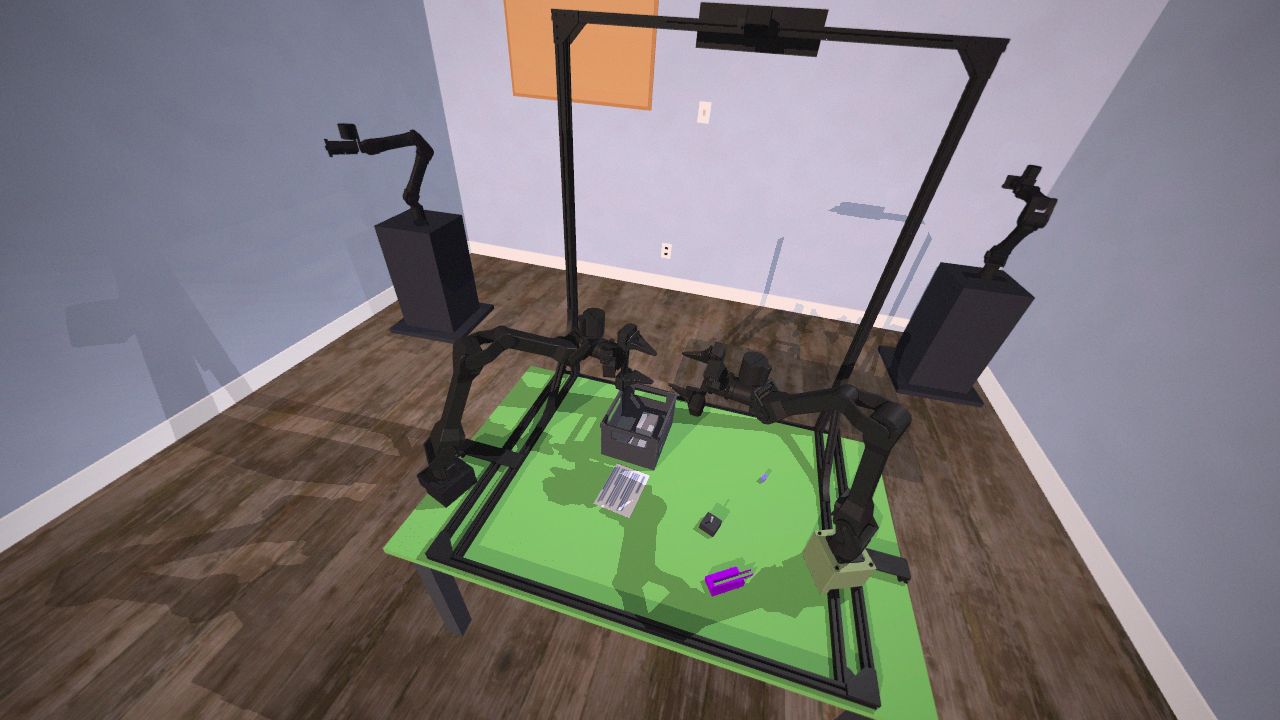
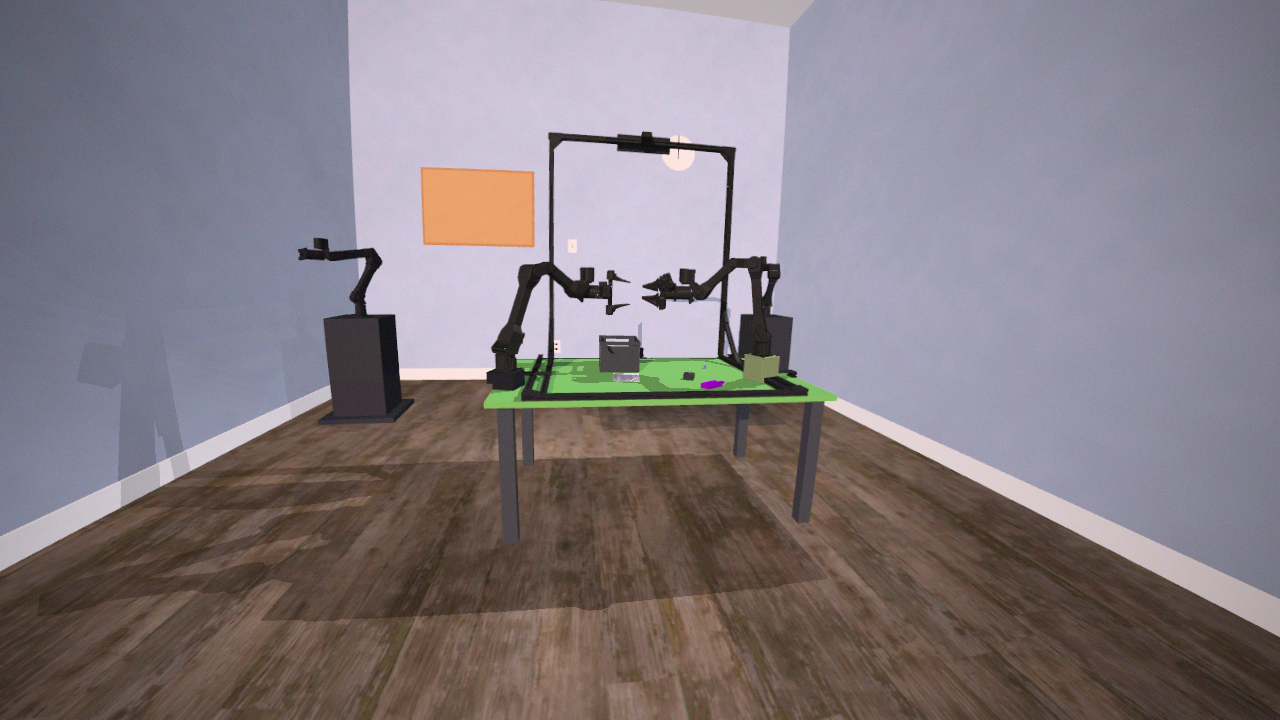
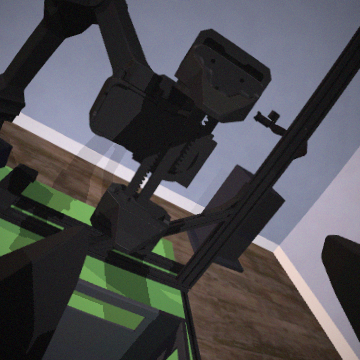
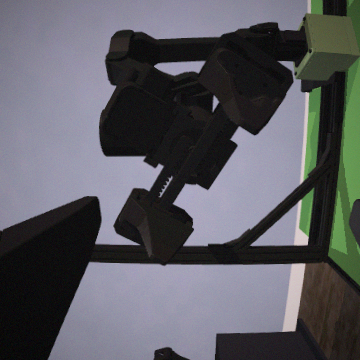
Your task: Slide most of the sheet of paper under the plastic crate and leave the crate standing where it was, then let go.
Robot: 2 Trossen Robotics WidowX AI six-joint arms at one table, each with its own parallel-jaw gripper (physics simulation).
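The dark grey plastic crate (image 1: 630, 449) (image 2: 618, 360) (image 3: 87, 332) stands upright toward the back left of the table. The white sheet of paper with dark stripes (image 1: 622, 489) (image 2: 625, 377) lies flat in front of it, nearly all in sight. Its back edge is close to the crate's front wall; whether any of it is underneath cannot be told. My right gripper (image 1: 652, 366) (image 2: 629, 294) (image 4: 227, 210) is open and empty, high above the crate. My left gripper (image 1: 679, 370) (image 2: 644, 292) (image 3: 206, 242) is open and empty at a similar height, facing it, fingertips close to the right gripper's.
Light-coloured things lie in the crate. A small black block (image 1: 710, 522), a purple holder (image 1: 726, 581) (image 2: 711, 384) and a small bluish piece (image 1: 763, 477) lie right of the paper. A pale green box (image 1: 836, 565) (image 2: 761, 367) surrounds the left arm's base. A black frame edges the table.
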